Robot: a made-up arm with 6 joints.
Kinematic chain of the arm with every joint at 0, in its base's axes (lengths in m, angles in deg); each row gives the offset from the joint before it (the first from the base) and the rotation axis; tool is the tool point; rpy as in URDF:
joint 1: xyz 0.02 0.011 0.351 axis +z
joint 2: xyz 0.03 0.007 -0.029 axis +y
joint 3: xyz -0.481 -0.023 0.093 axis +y
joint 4: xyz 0.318 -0.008 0.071 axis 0.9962 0 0.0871
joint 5: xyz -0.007 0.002 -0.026 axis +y
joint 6: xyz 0.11 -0.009 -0.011 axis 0.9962 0 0.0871
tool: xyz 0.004 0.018 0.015 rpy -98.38 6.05 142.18
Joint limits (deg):
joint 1: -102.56..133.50
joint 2: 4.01..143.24
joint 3: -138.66..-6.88
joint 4: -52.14..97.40
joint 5: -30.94..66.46
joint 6: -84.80..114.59
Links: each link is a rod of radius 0.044 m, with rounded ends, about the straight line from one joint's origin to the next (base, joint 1, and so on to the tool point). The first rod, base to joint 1, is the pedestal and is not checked.
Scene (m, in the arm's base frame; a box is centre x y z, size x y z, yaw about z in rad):
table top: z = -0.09
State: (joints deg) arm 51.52 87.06 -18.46 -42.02 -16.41 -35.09
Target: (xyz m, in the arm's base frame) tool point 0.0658 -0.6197 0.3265
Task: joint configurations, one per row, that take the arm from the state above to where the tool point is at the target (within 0.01 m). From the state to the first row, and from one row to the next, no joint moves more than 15 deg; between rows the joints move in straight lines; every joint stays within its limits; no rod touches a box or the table.
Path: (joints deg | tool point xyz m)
1: 36.67 91.13 -23.55 -43.07 -15.20 -35.39 | 0.3131 0.2022 0.4306
2: 21.81 95.21 -28.64 -44.11 -13.99 -35.68 | 0.3892 0.1331 0.4249
3: 6.96 99.28 -33.72 -45.16 -12.78 -35.98 | 0.4461 0.0368 0.4170
4: -7.89 103.35 -38.81 -46.21 -11.58 -36.28 | 0.4751 -0.0807 0.4069
5: -22.74 107.43 -43.90 -47.26 -10.37 -36.57 | 0.4689 -0.2104 0.3946
6: -37.60 111.50 -48.99 -48.30 -9.16 -36.87 | 0.4234 -0.3414 0.3804
7: -52.45 115.58 -54.07 -49.35 -7.95 -37.17 | 0.3381 -0.4612 0.3642
8: -67.30 119.65 -59.16 -50.40 -6.74 -37.46 | 0.2166 -0.5577 0.3462
9: -82.16 123.72 -64.25 -51.44 -5.53 -37.76 | 0.0658 -0.6197 0.3265

